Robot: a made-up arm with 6 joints.
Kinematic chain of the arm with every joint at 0, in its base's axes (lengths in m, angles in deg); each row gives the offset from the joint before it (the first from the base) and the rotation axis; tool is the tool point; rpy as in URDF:
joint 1: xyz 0 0 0.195 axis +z
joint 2: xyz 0 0 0 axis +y
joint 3: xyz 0.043 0 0.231 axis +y
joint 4: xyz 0.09 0 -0.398 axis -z
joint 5: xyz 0 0 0 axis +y
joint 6: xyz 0.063 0 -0.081 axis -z
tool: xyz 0 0 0 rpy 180 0 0
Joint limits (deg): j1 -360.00..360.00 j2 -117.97..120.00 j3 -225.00..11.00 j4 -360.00..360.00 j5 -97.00..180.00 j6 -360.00..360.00
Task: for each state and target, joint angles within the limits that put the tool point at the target. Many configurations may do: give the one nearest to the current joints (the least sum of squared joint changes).
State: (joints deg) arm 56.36 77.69 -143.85 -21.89 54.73 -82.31
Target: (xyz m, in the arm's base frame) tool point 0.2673 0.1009 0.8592
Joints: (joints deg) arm 23.55 27.29 -183.85 -26.10 56.38 -82.31
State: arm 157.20 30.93 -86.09 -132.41 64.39 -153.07
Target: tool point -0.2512 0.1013 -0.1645
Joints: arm 163.75 42.59 -39.01 -130.04 57.93 -153.07
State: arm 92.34 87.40 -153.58 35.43 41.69 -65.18
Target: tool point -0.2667 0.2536 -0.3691
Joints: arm 132.40 103.08 -114.62 36.32 63.11 -65.18
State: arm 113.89 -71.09 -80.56 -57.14 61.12 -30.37
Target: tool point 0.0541 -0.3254 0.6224
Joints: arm 91.93 -113.15 -71.66 -52.80 69.72 -30.37
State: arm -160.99 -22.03 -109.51 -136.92 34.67 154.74
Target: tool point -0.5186 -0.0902 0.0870
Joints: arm -171.18 21.44 -65.02 -137.97 29.80 154.74
